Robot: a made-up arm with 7 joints. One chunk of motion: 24 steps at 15 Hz.
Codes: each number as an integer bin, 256 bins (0 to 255) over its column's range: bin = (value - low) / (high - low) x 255, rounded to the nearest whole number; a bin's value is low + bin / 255 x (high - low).
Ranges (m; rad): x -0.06..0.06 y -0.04..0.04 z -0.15..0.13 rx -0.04..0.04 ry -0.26..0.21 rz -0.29..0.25
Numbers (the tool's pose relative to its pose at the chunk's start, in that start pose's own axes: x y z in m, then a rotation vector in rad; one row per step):
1: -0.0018 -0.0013 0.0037 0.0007 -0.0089 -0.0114
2: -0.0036 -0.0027 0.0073 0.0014 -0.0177 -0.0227
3: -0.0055 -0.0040 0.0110 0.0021 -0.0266 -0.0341
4: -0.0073 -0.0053 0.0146 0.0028 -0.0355 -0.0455
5: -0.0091 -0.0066 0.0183 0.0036 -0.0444 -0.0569
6: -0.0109 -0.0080 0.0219 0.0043 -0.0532 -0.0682
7: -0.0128 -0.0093 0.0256 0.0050 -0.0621 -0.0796
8: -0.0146 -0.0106 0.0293 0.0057 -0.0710 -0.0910
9: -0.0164 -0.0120 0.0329 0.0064 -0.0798 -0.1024
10: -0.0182 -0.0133 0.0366 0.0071 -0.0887 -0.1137
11: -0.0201 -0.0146 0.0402 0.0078 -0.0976 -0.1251
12: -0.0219 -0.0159 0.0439 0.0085 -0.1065 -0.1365
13: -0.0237 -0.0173 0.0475 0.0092 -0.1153 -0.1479
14: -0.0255 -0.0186 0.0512 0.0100 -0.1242 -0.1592
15: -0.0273 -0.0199 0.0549 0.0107 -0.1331 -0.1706
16: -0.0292 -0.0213 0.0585 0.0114 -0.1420 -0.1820
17: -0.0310 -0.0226 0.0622 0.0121 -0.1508 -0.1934
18: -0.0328 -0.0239 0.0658 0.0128 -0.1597 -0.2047
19: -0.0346 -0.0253 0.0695 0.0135 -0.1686 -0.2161
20: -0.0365 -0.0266 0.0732 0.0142 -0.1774 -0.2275
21: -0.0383 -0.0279 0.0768 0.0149 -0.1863 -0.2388
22: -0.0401 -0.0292 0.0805 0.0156 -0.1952 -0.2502
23: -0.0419 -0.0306 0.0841 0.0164 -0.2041 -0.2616
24: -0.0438 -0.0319 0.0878 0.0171 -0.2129 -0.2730
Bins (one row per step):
1: 124 123 140 130 136 132
2: 120 119 143 132 131 126
3: 116 115 147 134 127 121
4: 112 111 150 136 122 115
5: 108 106 153 139 117 110
6: 104 102 157 141 112 105
7: 100 98 160 143 107 99
8: 96 94 163 146 103 94
9: 93 89 167 148 98 89
10: 89 85 170 150 93 83
11: 85 81 173 152 88 78
12: 81 77 177 155 83 72
13: 77 72 180 157 79 67
14: 73 68 183 159 74 62
15: 69 64 187 162 69 56
16: 65 60 190 164 64 51
17: 62 55 193 166 59 46
18: 58 51 197 168 54 40
19: 54 47 200 171 50 35
20: 50 43 203 173 45 30
21: 46 39 207 175 40 24
22: 42 34 210 177 35 19
23: 38 30 213 180 30 13
24: 34 26 217 182 26 8

